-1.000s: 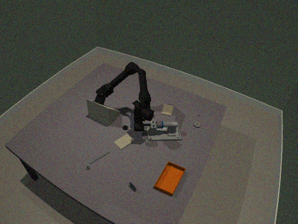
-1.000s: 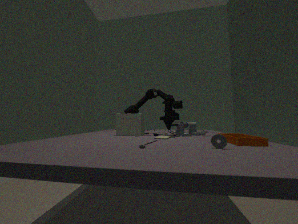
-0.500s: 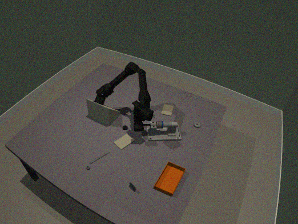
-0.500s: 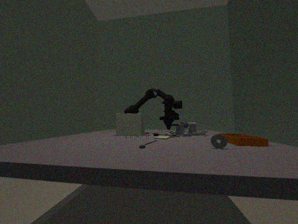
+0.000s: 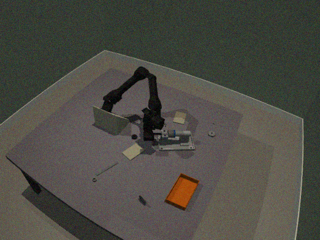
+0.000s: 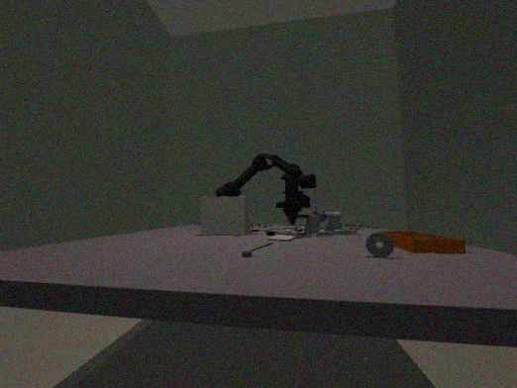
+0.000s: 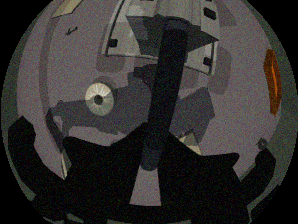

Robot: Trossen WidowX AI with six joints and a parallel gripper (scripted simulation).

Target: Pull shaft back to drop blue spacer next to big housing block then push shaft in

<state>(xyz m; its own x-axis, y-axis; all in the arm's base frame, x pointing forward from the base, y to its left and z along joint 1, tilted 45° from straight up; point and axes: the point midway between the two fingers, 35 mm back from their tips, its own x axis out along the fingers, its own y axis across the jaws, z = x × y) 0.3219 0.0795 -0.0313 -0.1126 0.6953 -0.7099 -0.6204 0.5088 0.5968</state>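
Right now my gripper tip is 4 cm past the white ring, 6 cm to the right of it and 4 cm above it. From my gripper tip the other things lie so: black ring: 9 cm behind, 2 cm to the right, 4 cm below; dark shaft: 6 cm ahead, 5 cm to the left, 3 cm above; blue spacer: 13 cm ahead, 10 cm to the left, 3 cm above.
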